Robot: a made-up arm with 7 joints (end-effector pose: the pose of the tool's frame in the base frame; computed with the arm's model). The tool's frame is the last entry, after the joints.
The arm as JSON. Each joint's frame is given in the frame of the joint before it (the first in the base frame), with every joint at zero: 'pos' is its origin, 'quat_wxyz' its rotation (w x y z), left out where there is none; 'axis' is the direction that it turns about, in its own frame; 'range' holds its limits. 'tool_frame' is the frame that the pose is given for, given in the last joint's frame.
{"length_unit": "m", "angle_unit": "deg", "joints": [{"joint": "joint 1", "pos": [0.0, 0.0, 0.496], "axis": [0.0, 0.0, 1.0], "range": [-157.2, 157.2]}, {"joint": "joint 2", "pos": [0.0, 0.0, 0.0], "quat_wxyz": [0.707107, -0.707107, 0.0, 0.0], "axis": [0.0, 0.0, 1.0], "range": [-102.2, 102.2]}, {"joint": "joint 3", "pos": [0.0, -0.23, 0.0], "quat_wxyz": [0.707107, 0.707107, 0.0, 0.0], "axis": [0.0, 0.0, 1.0], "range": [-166.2, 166.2]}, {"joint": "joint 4", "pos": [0.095, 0.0, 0.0], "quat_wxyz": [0.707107, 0.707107, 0.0, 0.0], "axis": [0.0, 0.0, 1.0], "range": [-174.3, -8.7]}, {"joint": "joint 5", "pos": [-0.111, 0.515, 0.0], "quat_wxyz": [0.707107, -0.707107, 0.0, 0.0], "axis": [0.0, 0.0, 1.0], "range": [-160.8, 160.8]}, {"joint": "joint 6", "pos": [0.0, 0.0, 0.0], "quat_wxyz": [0.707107, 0.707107, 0.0, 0.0], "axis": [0.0, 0.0, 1.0], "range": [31.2, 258.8]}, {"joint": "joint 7", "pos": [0.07, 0.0, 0.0], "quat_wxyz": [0.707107, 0.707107, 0.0, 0.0], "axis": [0.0, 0.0, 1.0], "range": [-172.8, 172.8]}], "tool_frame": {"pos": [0.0, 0.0, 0.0]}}
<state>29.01 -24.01 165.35 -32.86 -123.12 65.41 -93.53</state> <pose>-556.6 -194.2 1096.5 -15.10 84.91 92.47</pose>
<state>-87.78 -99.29 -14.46 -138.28 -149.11 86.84 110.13</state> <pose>-142.5 -45.4 1060.9 -60.94 -34.98 28.06</pose>
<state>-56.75 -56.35 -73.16 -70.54 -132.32 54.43 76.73</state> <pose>-686.6 4.6 919.2 -91.31 -89.67 -56.55</pose>
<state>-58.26 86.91 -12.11 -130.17 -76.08 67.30 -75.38</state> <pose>-146.8 -52.8 -92.9 -14.05 -56.46 90.70</pose>
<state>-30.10 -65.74 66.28 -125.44 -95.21 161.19 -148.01</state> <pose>346.4 458.3 660.3 -71.95 35.86 -93.45</pose>
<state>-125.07 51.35 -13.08 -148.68 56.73 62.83 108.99</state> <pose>-138.6 -55.6 -4.0 71.47 14.92 97.51</pose>
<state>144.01 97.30 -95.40 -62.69 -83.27 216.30 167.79</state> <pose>-168.3 697.0 413.7 -93.36 -102.06 -60.83</pose>
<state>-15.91 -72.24 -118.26 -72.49 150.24 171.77 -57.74</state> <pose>-624.9 -336.5 338.6 110.02 74.80 -104.98</pose>
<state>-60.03 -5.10 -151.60 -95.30 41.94 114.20 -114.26</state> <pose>-584.5 396.5 748.8 76.92 -111.41 -0.59</pose>
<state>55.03 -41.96 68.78 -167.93 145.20 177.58 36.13</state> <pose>-26.5 352.8 385.5 -119.50 58.37 9.83</pose>
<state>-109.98 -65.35 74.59 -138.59 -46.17 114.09 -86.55</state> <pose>471.5 -344.3 568.0 84.64 49.00 -117.33</pose>
